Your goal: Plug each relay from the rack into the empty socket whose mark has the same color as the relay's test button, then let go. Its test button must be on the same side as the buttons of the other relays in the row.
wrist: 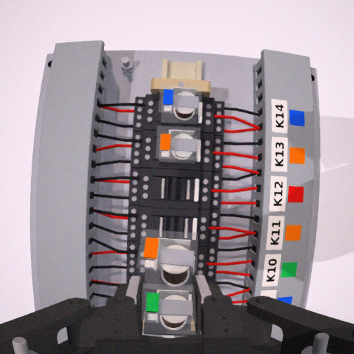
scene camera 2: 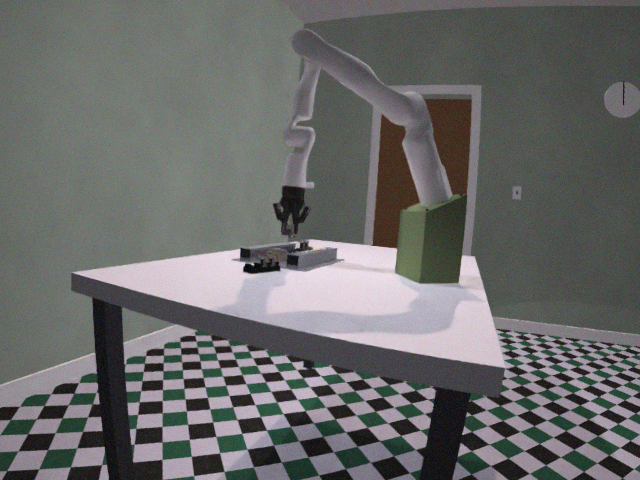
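Seen in the pictures: gripper, fingertip midpoint: (scene camera 2: 288, 234); arm's base at its link origin: (scene camera 2: 436, 201).
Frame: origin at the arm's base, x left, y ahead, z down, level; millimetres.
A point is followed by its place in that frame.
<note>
My gripper (scene camera 2: 290, 232) @(x 141, y 443, z 144 mm) (wrist: 167, 290) is shut on two relays side by side, above the socket row. The orange-button relay (wrist: 175, 259) is in front of the green-button relay (wrist: 172, 306); both buttons are on the left in the wrist view. In the row, a blue-button relay (wrist: 185, 102) sits beside the K14 mark and an orange-button relay (wrist: 184, 145) beside K13, buttons also left. The K12 socket (wrist: 175, 188) and K11 socket (wrist: 175, 224) are empty. The sockets beside K10 and K9 are hidden. The black rack (scene camera 2: 253, 268) @(x 392, y 341, z 218 mm) holds more relays, button colors too small to tell.
A grey duct (wrist: 72, 175) with wires runs left of the row. The labelled duct (wrist: 272, 70) runs right of it, with blue, orange, red, orange and green marks down from K14. A beige end block (wrist: 181, 86) stands at the far end. The green robot base (scene camera 2: 436, 242) @(x 78, y -38, z 117 mm) stands right.
</note>
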